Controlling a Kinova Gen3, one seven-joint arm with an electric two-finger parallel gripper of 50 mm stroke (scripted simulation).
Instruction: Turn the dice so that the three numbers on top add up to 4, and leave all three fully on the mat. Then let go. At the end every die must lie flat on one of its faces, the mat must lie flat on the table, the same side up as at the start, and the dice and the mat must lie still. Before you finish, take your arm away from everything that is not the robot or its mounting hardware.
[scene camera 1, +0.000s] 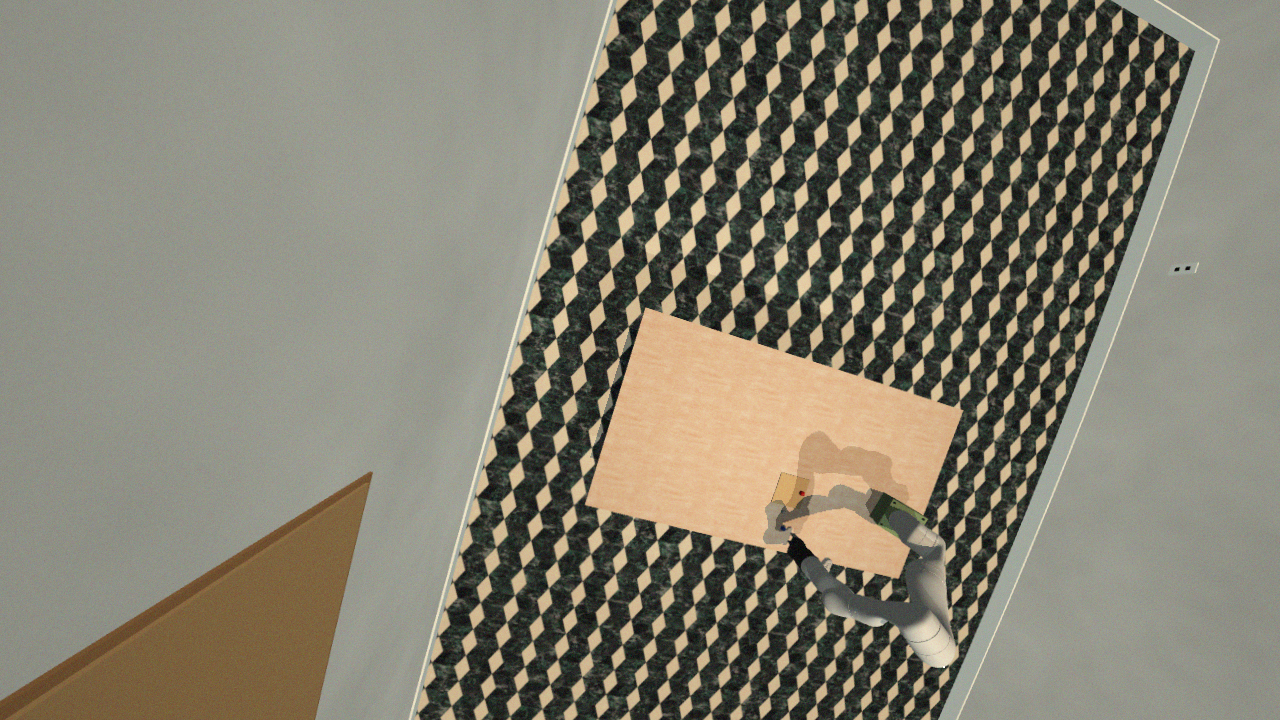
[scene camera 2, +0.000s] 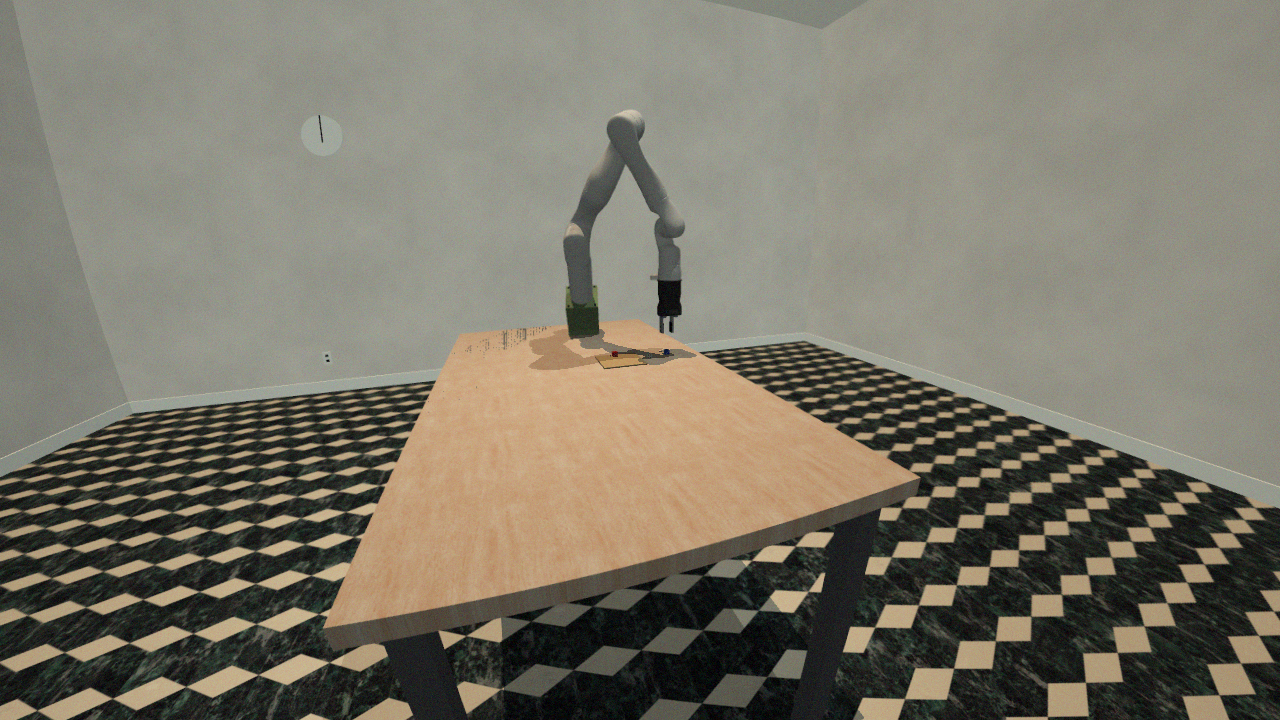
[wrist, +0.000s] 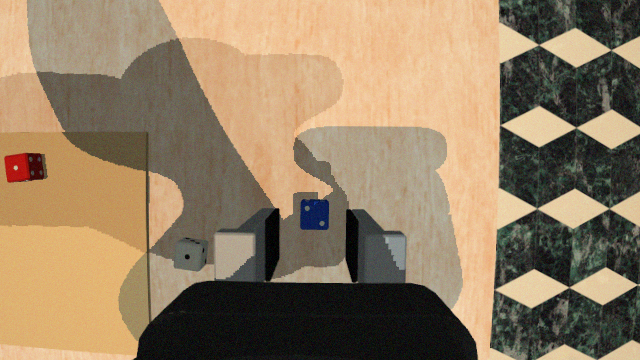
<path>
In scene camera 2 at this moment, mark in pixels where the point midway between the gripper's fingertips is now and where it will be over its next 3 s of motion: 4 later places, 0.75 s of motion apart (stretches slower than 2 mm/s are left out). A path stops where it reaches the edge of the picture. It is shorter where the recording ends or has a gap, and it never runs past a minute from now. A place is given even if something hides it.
My gripper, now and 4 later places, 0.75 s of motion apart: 666, 332; 667, 336; 666, 344; 666, 347; 666, 352
</path>
